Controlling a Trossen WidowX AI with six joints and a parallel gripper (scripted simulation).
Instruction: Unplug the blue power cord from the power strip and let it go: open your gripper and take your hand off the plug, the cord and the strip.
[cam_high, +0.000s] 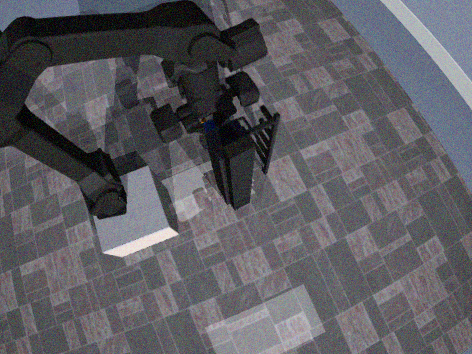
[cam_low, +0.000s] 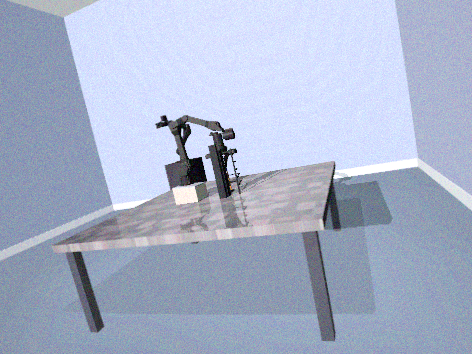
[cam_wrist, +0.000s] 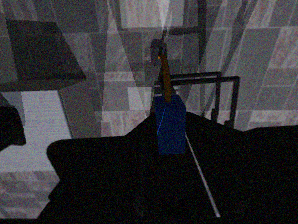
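Right now the blue plug is 3 cm to the right of my gripper tip and 1 cm ahead of it.
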